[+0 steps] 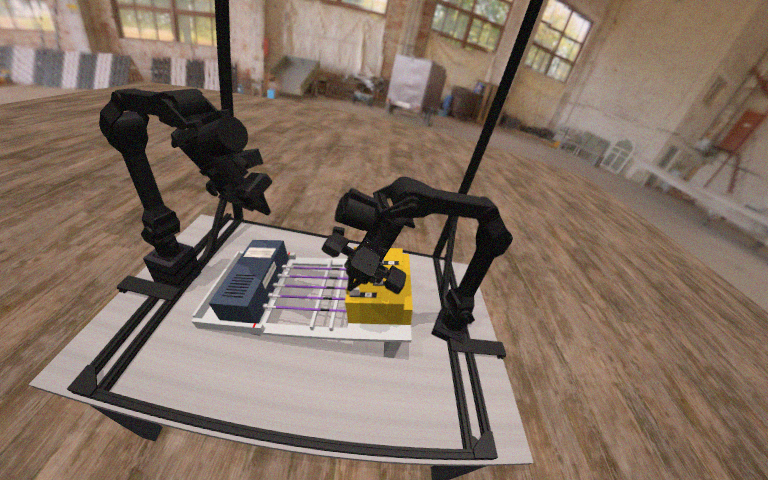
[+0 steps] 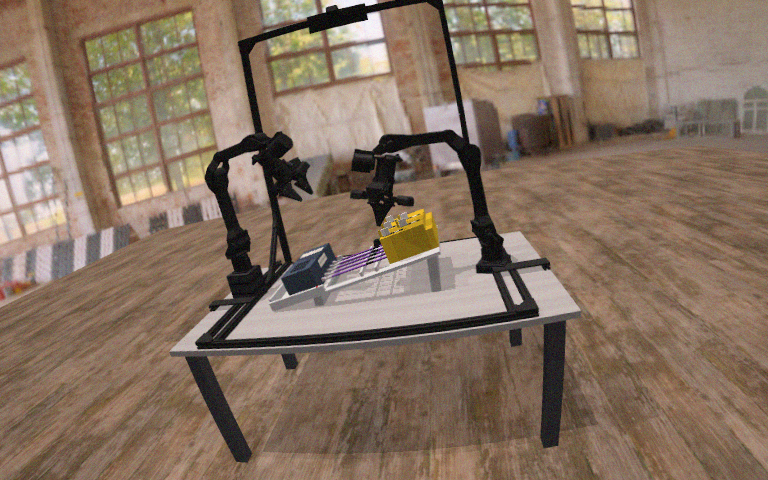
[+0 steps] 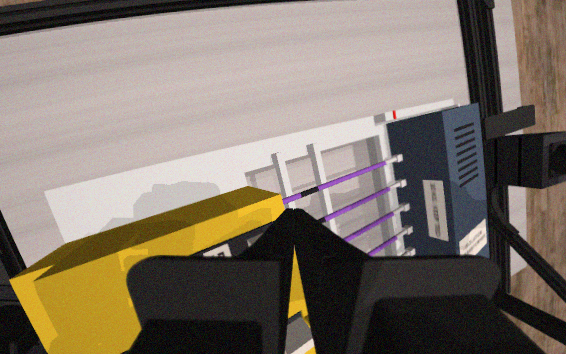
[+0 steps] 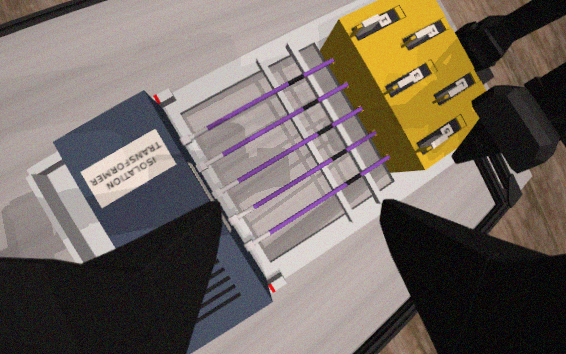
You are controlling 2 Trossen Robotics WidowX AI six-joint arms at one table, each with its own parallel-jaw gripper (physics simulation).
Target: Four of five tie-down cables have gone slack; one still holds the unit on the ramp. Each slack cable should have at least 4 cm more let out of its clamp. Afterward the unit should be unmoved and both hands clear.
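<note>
The dark blue unit [image 1: 240,294] [image 2: 305,274] [image 3: 417,155] [image 4: 140,215] sits on the low end of the white ramp [image 1: 339,333] [image 2: 362,275] [image 3: 200,160]. Several purple cables [image 1: 300,286] [image 2: 356,261] [image 3: 352,176] [image 4: 247,106] run from it to the yellow clamp block [image 1: 379,312] [image 2: 410,246] [image 3: 75,300] [image 4: 375,110]; which are slack I cannot tell. Numbered clamps lie in the block's top. My left gripper [image 1: 352,284] [image 2: 379,222] [image 3: 293,216] is shut and empty, its tips just above the block's cable-side edge. My right gripper [image 2: 304,195] [image 4: 301,211] is open and empty, high above the unit's side.
The white table [image 1: 283,373] [image 2: 441,305] carries a black frame [image 1: 283,425] [image 2: 368,335] along its edges. Black upright posts [image 1: 224,56] [image 1: 498,90] rise behind the ramp. Two white crossbars [image 3: 321,180] [image 4: 315,170] lie under the cables. Red marks [image 4: 156,99] [image 4: 272,288] flank the unit.
</note>
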